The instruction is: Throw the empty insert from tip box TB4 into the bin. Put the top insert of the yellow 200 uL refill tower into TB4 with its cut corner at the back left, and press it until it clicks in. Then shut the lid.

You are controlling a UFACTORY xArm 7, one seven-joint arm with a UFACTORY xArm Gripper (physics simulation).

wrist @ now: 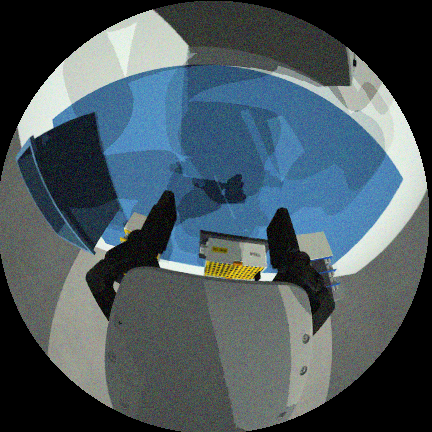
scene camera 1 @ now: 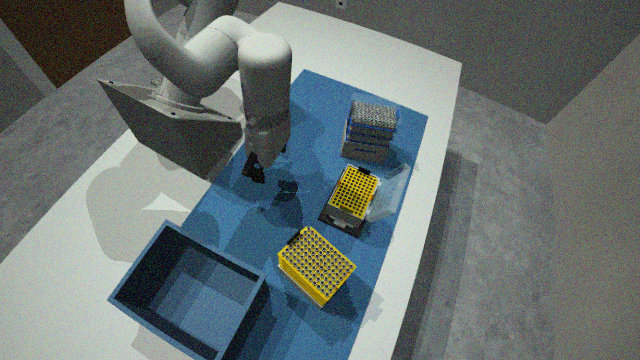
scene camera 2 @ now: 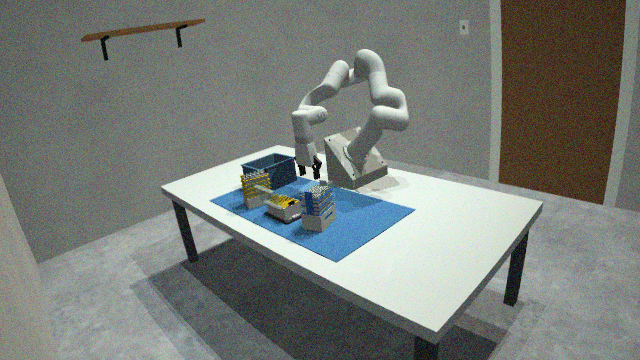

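Observation:
Tip box TB4 (scene camera 1: 344, 218) (scene camera 2: 284, 214) (wrist: 235, 250) stands on the mat with its clear lid (scene camera 1: 392, 196) (scene camera 2: 262, 189) open. A yellow insert (scene camera 1: 354, 192) (scene camera 2: 283, 201) (wrist: 232, 270) with open holes sits in it. The yellow refill tower (scene camera 1: 317, 262) (scene camera 2: 256, 187) stands beside it toward the bin; its top insert's holes hold tips. In the wrist view the tower is mostly hidden behind a finger. The blue bin (scene camera 1: 150, 260) (scene camera 2: 281, 172) (wrist: 75, 175) is open. My gripper (scene camera 1: 273, 167) (scene camera 2: 309, 175) (wrist: 224, 210) is open and empty, above the mat on the robot-base side of TB4.
A refill tower with blue layers (scene camera 1: 371, 132) (scene camera 2: 318, 206) (wrist: 317, 245) stands on TB4's other side. The robot's slanted base (scene camera 1: 175, 135) (scene camera 2: 345, 160) stands behind the blue mat (scene camera 1: 320, 95) (scene camera 2: 370, 220) on the white table (scene camera 1: 400, 60) (scene camera 2: 450, 250). TB4's lid leans toward the table's outer edge.

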